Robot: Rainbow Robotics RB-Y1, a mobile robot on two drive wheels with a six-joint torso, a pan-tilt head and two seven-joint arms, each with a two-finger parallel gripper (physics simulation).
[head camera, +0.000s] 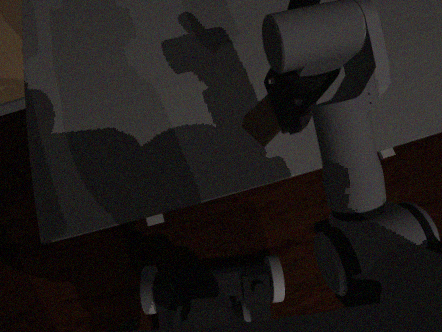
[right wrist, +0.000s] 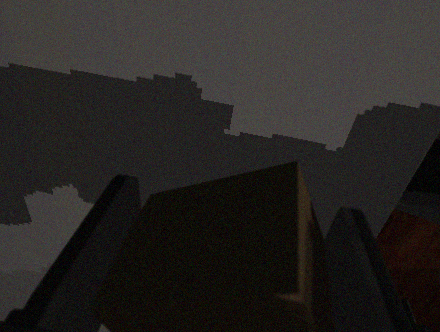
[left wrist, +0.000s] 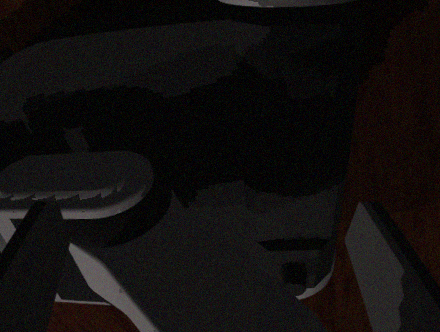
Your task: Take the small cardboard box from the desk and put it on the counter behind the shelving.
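Where they show: left gripper, between the fingertips: (right wrist: 423, 312) (left wrist: 210, 223); right gripper, between the fingertips: (head camera: 279, 112) (right wrist: 235, 209); robot's base, origin of its link: (head camera: 212, 281).
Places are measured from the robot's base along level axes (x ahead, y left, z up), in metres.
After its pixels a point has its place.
Observation:
The small brown cardboard box (head camera: 259, 122) @[x 0.412, y -0.120, z 0.875 m] (right wrist: 215, 250) @[x 0.455, y -0.186, z 0.860 m] is between the fingers of my right gripper (head camera: 285, 122) @[x 0.450, y -0.174, z 0.828 m] (right wrist: 235, 209) @[x 0.450, y -0.174, z 0.828 m], which is shut on it. It is tilted in the head view, over the grey desk (head camera: 412, 100) @[x 0.513, y -0.586, z 0.722 m] (right wrist: 300, 50) @[x 0.437, y -0.211, z 0.722 m] near its front edge; the height above the top is hard to tell. Part of the box is hidden by the gripper in the head view. My left gripper (left wrist: 210, 223) @[x -0.067, y 0.236, z 0.499 m] is open, its fingers wide apart at the lower left and right of the left wrist view, with dark robot parts beyond them. The counter and shelving cannot be made out.
Dark reddish-brown floor (head camera: 280, 212) @[x 0.287, y -0.353, z 0.002 m] (left wrist: 400, 150) @[x 0.233, y -0.080, z 0.002 m] (right wrist: 417, 260) @[x -0.454, y 0.531, z 0.002 m] lies beyond the desk's front edge. Small white tabs (head camera: 155, 220) (head camera: 388, 152) show along that edge. A tan surface (head camera: 10, 55) @[x 1.002, y 0.783, z 0.401 m] shows at the top left. Dark shadows cover much of the desk.

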